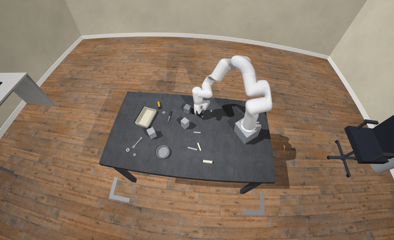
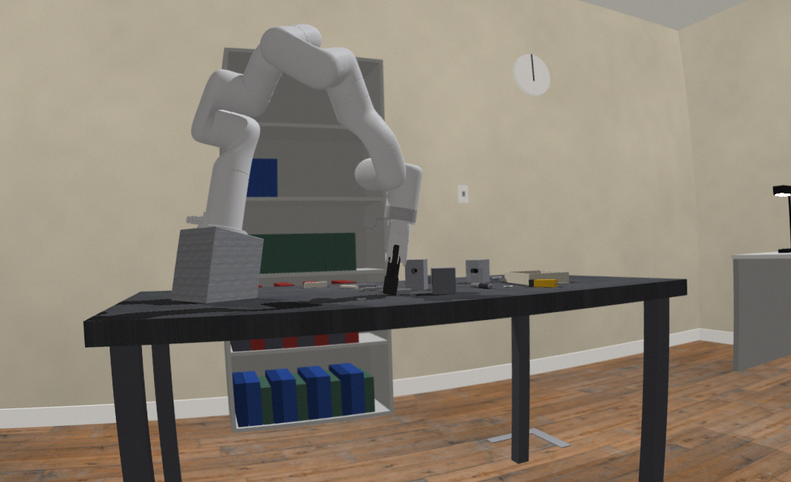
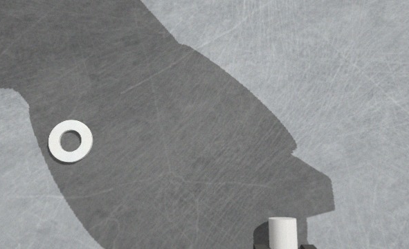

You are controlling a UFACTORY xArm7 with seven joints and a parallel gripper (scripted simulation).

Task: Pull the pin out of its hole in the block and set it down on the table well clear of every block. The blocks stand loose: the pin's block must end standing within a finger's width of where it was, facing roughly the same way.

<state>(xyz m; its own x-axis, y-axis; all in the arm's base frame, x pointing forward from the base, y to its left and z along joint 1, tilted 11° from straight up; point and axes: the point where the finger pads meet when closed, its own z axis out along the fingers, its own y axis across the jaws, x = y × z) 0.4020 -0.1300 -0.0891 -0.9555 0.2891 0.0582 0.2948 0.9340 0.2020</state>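
Now: the pale pin 10 mm below my hand and 10 mm ahead of it. From my hand the other things lie so: round dish 390 mm to the left, 240 mm ahead, 10 mm below; cream tray 470 mm ahead, 90 mm to the left, 10 mm below.
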